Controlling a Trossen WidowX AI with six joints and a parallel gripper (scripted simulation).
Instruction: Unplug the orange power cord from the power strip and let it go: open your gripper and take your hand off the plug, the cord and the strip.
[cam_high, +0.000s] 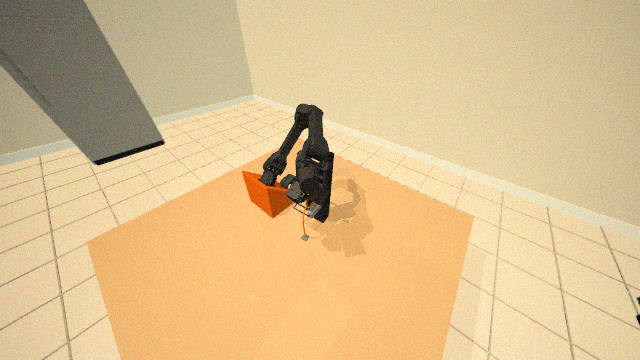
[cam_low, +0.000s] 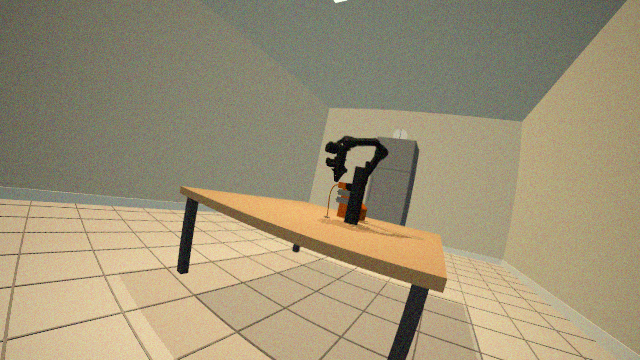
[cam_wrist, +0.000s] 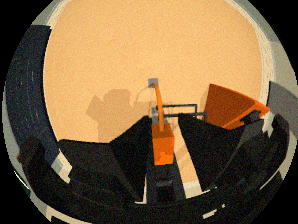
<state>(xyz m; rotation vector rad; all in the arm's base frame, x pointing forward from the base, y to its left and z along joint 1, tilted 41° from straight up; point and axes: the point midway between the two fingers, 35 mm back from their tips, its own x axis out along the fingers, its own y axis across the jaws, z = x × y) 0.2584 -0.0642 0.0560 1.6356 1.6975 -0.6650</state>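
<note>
Now: the orange plug 60 mm to the left of my gripper tip and 10 mm behind it.
</note>
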